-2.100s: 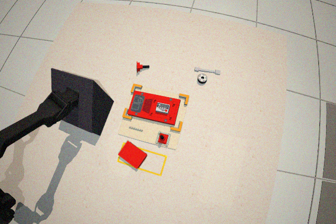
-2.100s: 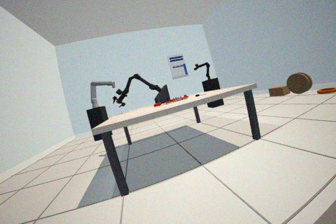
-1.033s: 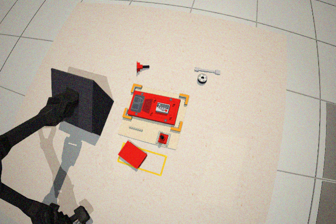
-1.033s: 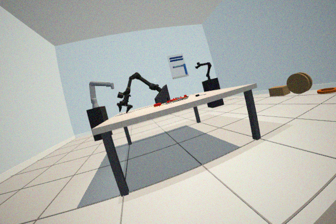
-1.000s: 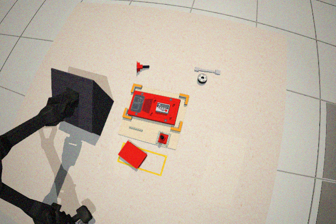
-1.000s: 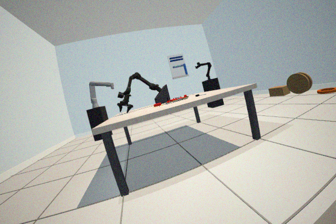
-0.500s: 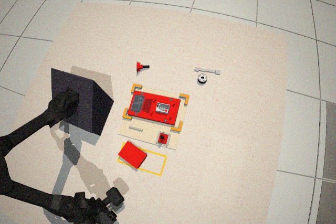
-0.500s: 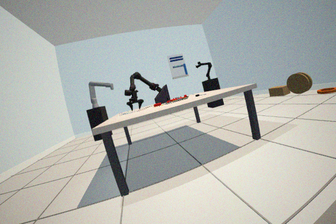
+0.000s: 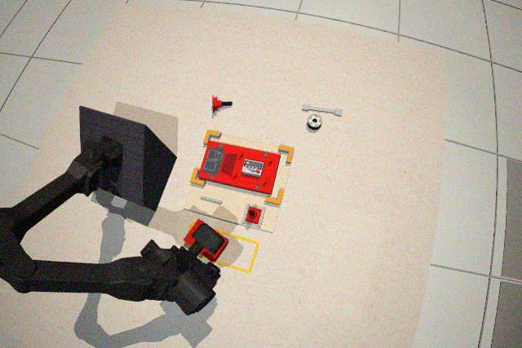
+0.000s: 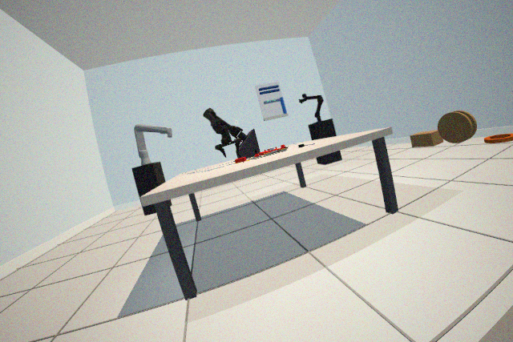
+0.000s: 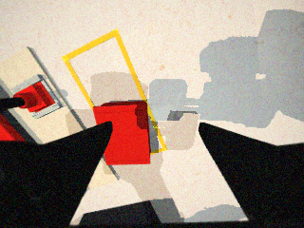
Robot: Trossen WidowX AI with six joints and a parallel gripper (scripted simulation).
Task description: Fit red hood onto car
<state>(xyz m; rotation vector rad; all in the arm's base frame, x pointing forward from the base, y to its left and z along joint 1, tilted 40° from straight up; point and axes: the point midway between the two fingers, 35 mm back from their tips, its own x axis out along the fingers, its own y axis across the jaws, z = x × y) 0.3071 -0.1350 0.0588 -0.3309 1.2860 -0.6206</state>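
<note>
Now: gripper tip 20 mm past the hood, 50 mm to the right of it and 40 mm above it. From my gripper tip the other things lie so: grey engine block 10 mm ahead, 280 mm to the left, 30 mm below; grey wrench 110 mm ahead, 520 mm to the left, 50 mm below.
</note>
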